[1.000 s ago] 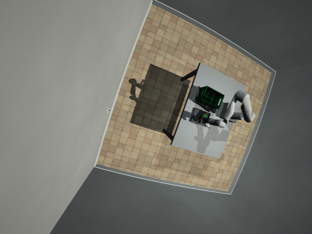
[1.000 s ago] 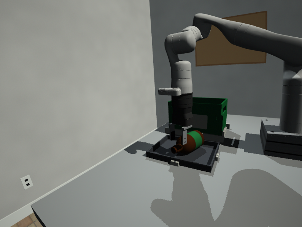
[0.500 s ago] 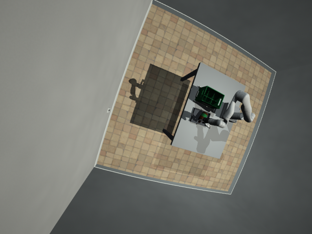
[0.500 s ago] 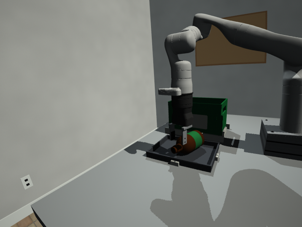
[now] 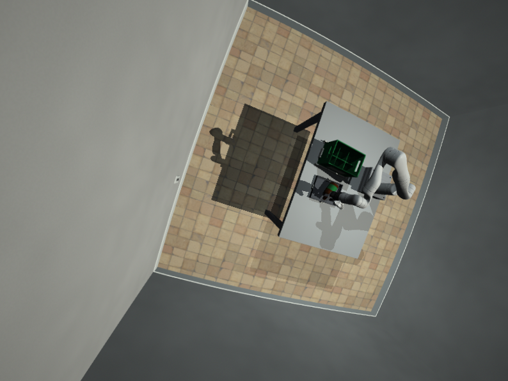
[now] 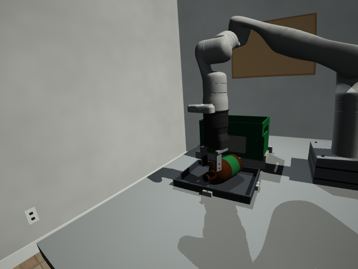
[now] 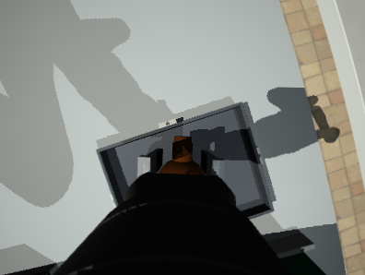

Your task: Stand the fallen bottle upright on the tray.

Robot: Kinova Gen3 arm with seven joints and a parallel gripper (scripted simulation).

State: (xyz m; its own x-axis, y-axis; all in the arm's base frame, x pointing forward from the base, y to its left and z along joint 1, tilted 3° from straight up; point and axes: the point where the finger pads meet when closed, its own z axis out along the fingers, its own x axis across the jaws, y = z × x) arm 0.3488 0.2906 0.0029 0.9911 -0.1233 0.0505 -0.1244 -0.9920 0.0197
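Right now the brown bottle is 1 cm behind my hand, 5 cm to the right of it and 4 cm below it. Round my hand: green crate: 7 cm ahead, 30 cm to the right; then black tray: 5 cm to the right, 7 cm below.
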